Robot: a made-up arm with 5 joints. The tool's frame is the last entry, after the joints.
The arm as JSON. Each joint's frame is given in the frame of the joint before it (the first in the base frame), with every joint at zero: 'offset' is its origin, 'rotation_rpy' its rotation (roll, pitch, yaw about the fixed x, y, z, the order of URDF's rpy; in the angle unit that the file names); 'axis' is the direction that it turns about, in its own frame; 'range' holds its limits. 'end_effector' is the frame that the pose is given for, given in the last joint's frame.
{
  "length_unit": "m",
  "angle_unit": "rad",
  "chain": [
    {
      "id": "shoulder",
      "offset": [
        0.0,
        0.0,
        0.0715
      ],
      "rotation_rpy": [
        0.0,
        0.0,
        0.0
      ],
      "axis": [
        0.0,
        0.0,
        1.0
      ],
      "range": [
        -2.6,
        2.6
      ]
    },
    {
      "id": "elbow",
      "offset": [
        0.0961,
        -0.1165,
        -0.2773
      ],
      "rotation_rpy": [
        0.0,
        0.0,
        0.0
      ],
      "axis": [
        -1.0,
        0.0,
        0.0
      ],
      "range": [
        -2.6,
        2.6
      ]
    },
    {
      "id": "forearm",
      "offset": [
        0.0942,
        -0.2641,
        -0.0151
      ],
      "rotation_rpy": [
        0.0,
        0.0,
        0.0
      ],
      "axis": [
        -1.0,
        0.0,
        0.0
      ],
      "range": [
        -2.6,
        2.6
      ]
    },
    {
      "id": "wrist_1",
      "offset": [
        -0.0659,
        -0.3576,
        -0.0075
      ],
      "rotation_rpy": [
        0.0,
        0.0,
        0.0
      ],
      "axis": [
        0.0,
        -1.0,
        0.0
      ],
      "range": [
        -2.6,
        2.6
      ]
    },
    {
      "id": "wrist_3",
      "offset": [
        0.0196,
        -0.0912,
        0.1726
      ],
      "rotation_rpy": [
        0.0,
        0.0,
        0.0
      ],
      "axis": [
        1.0,
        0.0,
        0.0
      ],
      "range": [
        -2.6,
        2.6
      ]
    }
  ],
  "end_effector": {
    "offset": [
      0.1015,
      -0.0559,
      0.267
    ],
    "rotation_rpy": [
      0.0,
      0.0,
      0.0
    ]
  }
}
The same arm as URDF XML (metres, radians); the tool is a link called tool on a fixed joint. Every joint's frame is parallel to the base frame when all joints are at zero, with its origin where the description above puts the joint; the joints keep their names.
<robot name="arm">
<joint name="tool_joint" type="fixed"><parent link="link5"/><child link="tool"/><origin xyz="0.1015 -0.0559 0.267" rpy="0 0 0"/></joint>
<joint name="wrist_3" type="revolute"><parent link="link4"/><child link="link5"/><origin xyz="0.0196 -0.0912 0.1726" rpy="0 0 0"/><axis xyz="1 0 0"/><limit lower="-2.6" upper="2.6"/></joint>
<joint name="wrist_1" type="revolute"><parent link="link3"/><child link="link4"/><origin xyz="-0.0659 -0.3576 -0.0075" rpy="0 0 0"/><axis xyz="0 -1 0"/><limit lower="-2.6" upper="2.6"/></joint>
<joint name="forearm" type="revolute"><parent link="link2"/><child link="link3"/><origin xyz="0.0942 -0.2641 -0.0151" rpy="0 0 0"/><axis xyz="-1 0 0"/><limit lower="-2.6" upper="2.6"/></joint>
<joint name="elbow" type="revolute"><parent link="link1"/><child link="link2"/><origin xyz="0.0961 -0.1165 -0.2773" rpy="0 0 0"/><axis xyz="-1 0 0"/><limit lower="-2.6" upper="2.6"/></joint>
<joint name="shoulder" type="revolute"><parent link="base"/><child link="link1"/><origin xyz="0 0 0.0715" rpy="0 0 0"/><axis xyz="0 0 1"/><limit lower="-2.6" upper="2.6"/></joint>
<link name="base"/>
<link name="link1"/>
<link name="link2"/>
<link name="link3"/>
<link name="link4"/>
<link name="link5"/>
<link name="tool"/>
</robot>

